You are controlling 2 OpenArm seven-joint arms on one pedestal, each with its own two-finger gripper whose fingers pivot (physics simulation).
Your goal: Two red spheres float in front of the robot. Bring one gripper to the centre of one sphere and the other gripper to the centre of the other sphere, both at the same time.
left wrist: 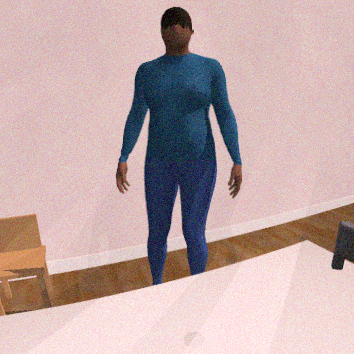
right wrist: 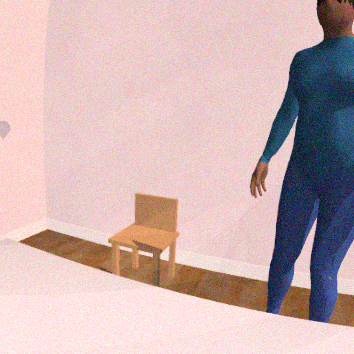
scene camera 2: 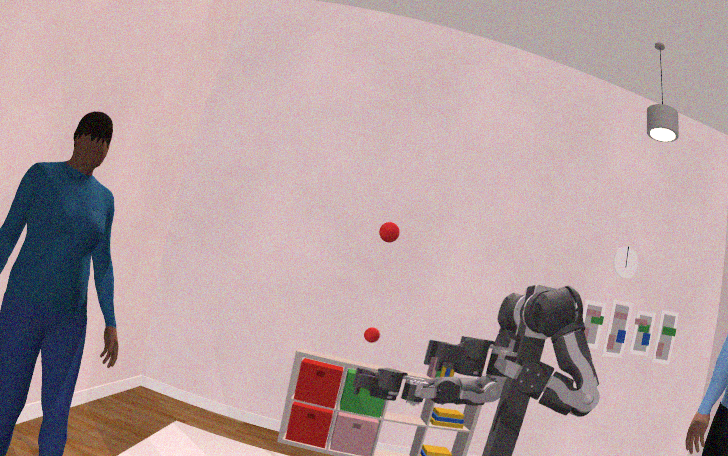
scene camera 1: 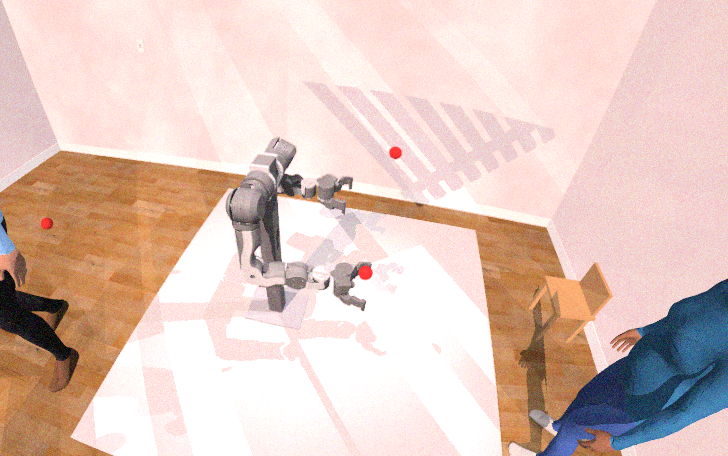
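The left red sphere [scene camera 1: 395, 152] [scene camera 2: 388, 232] floats well above my left gripper [scene camera 1: 348, 196] [scene camera 2: 428, 354] and farther forward. The left gripper is open and empty. The right red sphere [scene camera 1: 365, 272] [scene camera 2: 371, 334] floats above my right gripper [scene camera 1: 367, 287] [scene camera 2: 357, 382], close over its fingertips in scene camera 2. In scene camera 1 it overlaps the right gripper's upper finger. The right gripper is open and empty, and reaches farther forward than the left. Neither sphere shows in the wrist views. A dark finger part [left wrist: 345, 247] shows at the left wrist view's right edge.
Another red ball [scene camera 1: 46, 222] shows far left, behind the robot. A person in blue [scene camera 1: 655, 359] [scene camera 2: 69, 241] [left wrist: 180, 125] [right wrist: 325, 125] stands ahead, near a wooden chair [scene camera 1: 569, 300] [left wrist: 20, 257] [right wrist: 145, 235]. A shelf unit [scene camera 2: 289, 397] stands beyond the right gripper.
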